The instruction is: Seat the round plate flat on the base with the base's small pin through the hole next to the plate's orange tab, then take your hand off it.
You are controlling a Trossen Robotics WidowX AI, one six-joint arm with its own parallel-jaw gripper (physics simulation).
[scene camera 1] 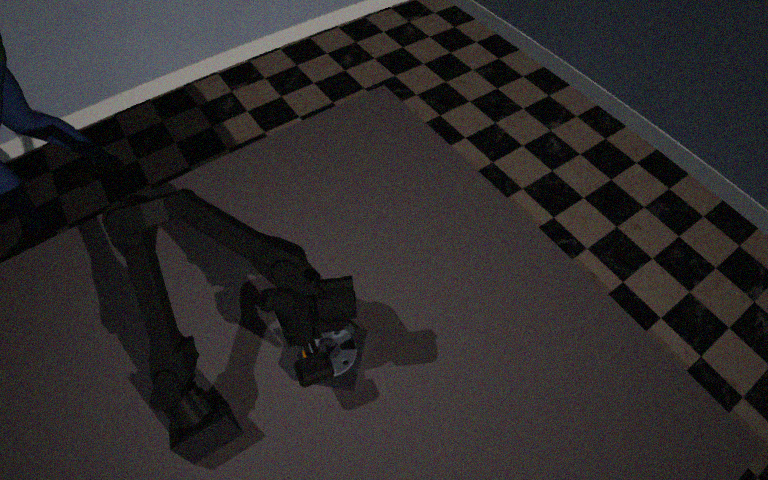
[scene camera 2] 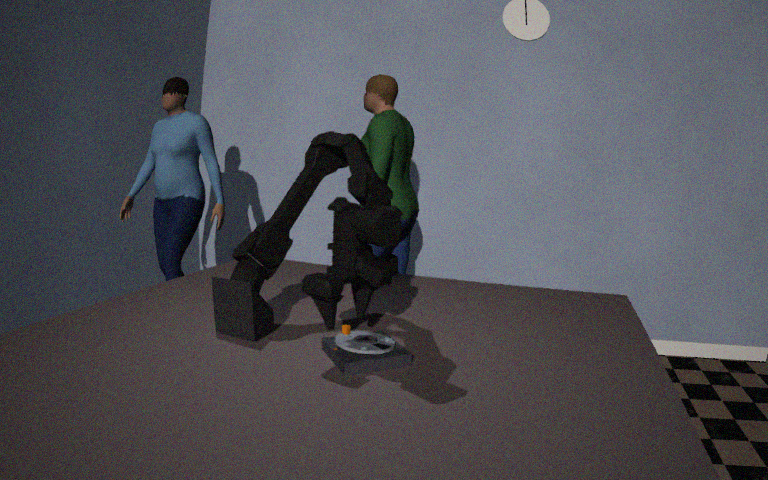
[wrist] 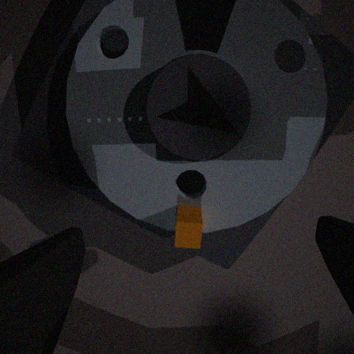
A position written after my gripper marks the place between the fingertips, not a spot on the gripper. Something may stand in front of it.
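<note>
My gripper (scene camera 2: 346, 324) is in sight, and I find it as well in scene camera 1 (scene camera 1: 307, 353) and in the wrist view (wrist: 202, 234). There is a round grey plate (scene camera 2: 345, 340), which the wrist view shows too (wrist: 105, 97). I also see a dark square base (wrist: 44, 142) and a round hub (wrist: 198, 106).
</note>
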